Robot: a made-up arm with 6 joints.
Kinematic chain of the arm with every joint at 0, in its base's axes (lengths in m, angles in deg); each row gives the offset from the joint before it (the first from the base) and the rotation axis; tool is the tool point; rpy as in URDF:
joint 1: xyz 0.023 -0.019 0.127 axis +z
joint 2: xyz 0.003 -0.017 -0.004 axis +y
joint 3: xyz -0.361 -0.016 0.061 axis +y
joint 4: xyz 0.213 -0.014 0.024 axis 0.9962 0 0.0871
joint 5: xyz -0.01 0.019 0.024 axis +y
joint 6: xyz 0.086 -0.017 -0.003 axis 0.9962 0 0.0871
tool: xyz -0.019 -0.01 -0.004 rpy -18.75 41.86 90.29
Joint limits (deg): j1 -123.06..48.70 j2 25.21..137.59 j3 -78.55..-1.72 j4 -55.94..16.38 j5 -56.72..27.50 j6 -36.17..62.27
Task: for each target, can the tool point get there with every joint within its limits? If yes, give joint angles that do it. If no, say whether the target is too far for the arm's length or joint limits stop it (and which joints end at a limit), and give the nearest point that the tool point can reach.
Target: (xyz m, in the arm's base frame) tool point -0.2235 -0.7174 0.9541
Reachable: no: too far | nearest point -0.0939 -0.3501 0.5153 | short by 0.587 m
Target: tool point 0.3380 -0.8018 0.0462
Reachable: no: too far | nearest point 0.2189 -0.5057 0.1503 | short by 0.336 m
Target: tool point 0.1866 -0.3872 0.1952
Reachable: yes | joints -59.95 118.59 -52.17 -17.07 -23.34 -12.91
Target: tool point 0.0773 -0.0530 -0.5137
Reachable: no: joint limits stop it (at a limit: joint 2, joint 6) | nearest point 0.2219 -0.1435 0.0553 | short by 0.594 m
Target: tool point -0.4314 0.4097 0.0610
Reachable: no: joint limits stop it (at a limit: joint 2, joint 3, joint 5, joint 6) | nearest point -0.0411 0.0415 0.2429 | short by 0.567 m
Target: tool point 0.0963 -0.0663 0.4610
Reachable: yes | joints -9.38 47.66 -42.43 -34.93 -18.27 35.80
